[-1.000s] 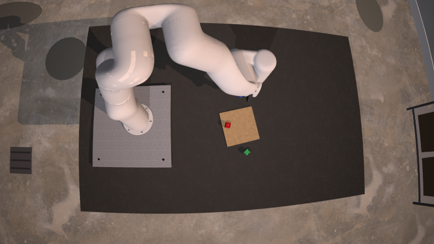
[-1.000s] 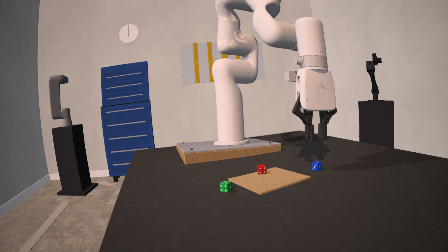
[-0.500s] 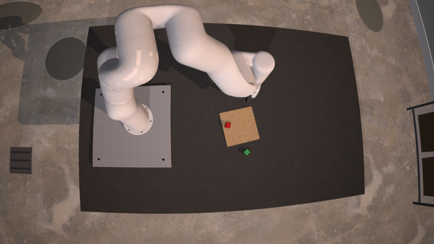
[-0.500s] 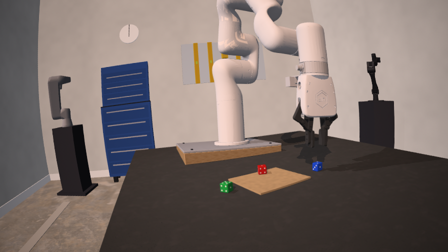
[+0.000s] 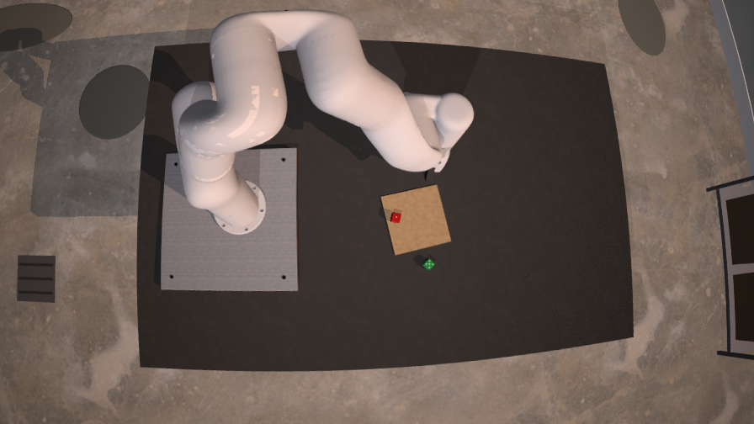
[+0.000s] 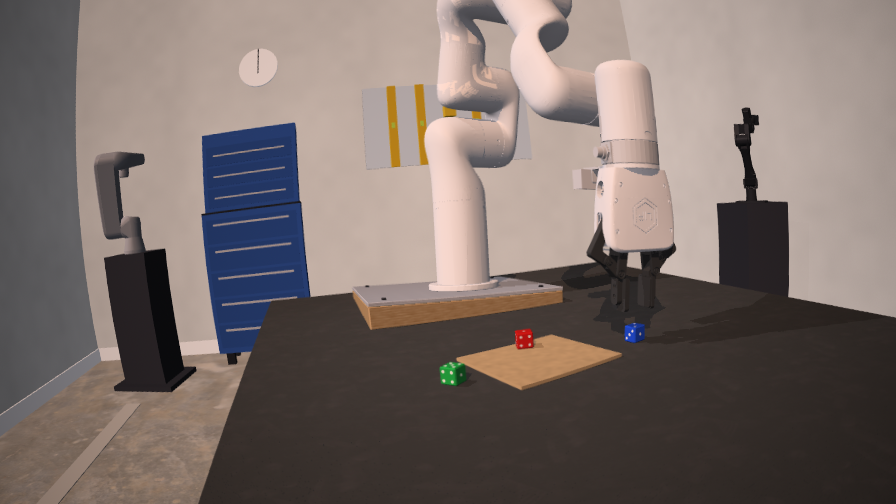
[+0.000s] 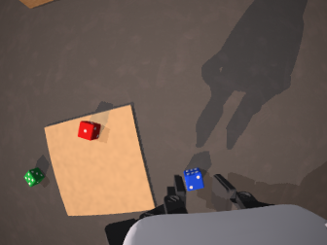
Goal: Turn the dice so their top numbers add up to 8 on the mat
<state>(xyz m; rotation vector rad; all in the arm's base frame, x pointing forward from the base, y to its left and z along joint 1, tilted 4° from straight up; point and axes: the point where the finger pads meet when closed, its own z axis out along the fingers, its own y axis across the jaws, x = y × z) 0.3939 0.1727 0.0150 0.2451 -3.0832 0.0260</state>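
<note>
The blue die is 50 mm below my hand. The rest, counted from my hand: tan mat: 130 mm to the right, 60 mm below, 20 mm ahead; green die: 230 mm to the right, 60 mm ahead, 50 mm below; red die: 140 mm to the right, 50 mm below, 30 mm behind.
</note>
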